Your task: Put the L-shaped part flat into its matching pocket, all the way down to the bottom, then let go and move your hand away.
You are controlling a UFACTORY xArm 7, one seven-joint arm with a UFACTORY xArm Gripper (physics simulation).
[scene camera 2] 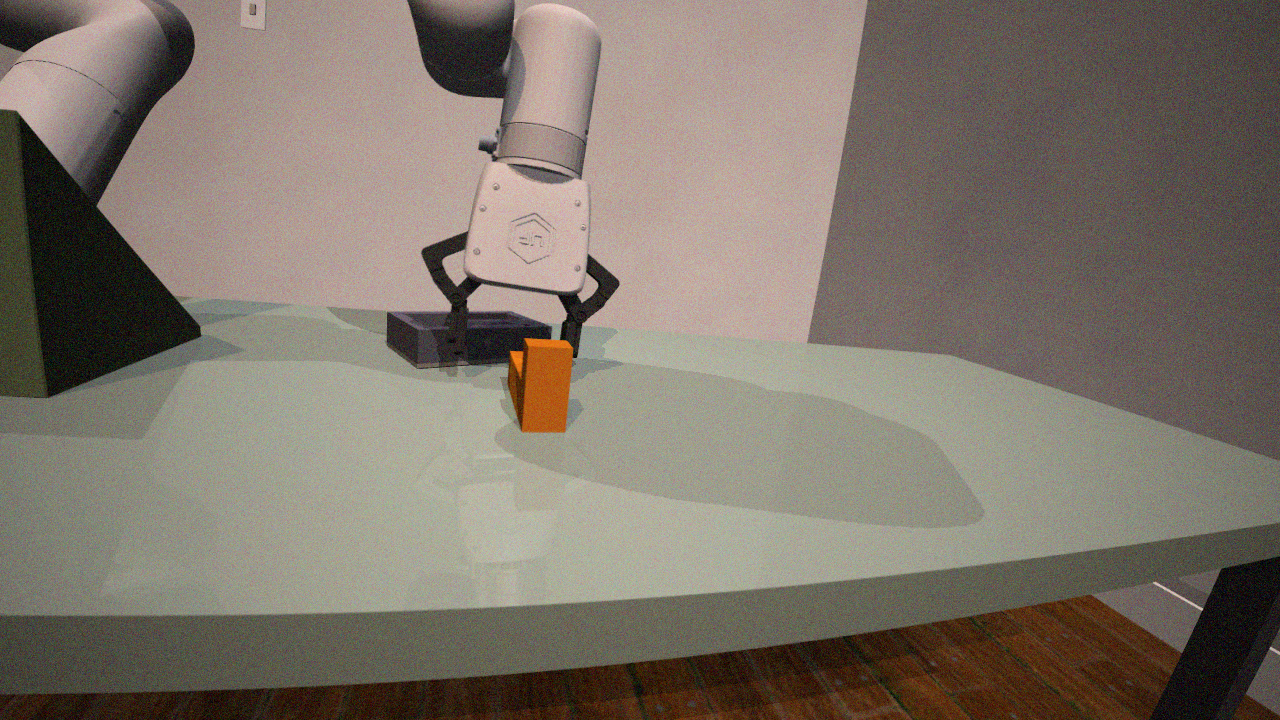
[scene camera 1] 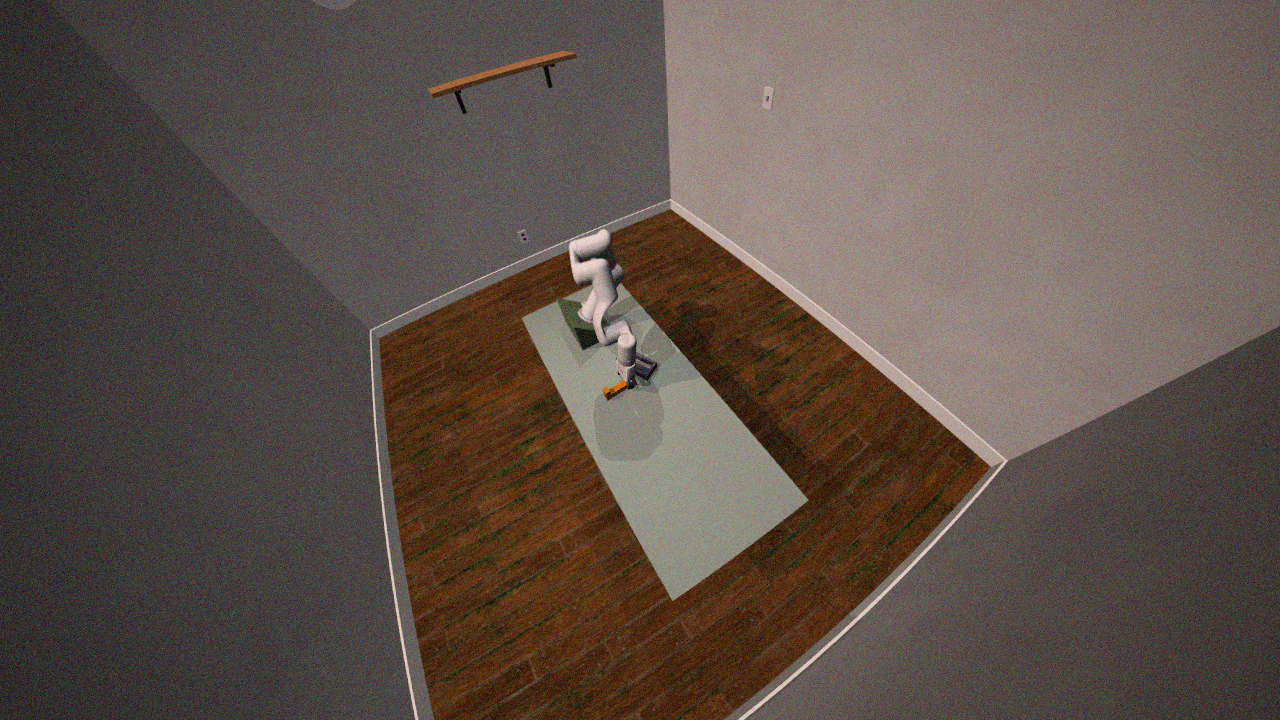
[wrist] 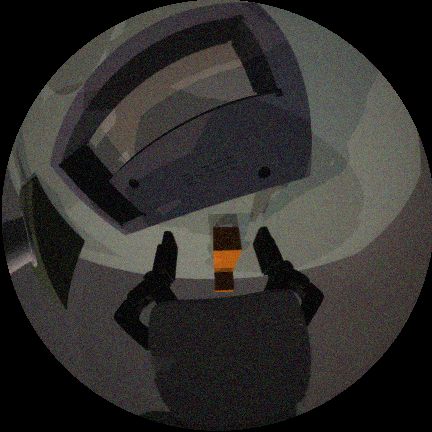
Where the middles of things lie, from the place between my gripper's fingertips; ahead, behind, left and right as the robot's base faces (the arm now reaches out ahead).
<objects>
Now: the orange L-shaped part (scene camera 2: 539, 377) 6 cm to the right of my hand, 1 cm ahead of it and 1 cm above it.
</objects>
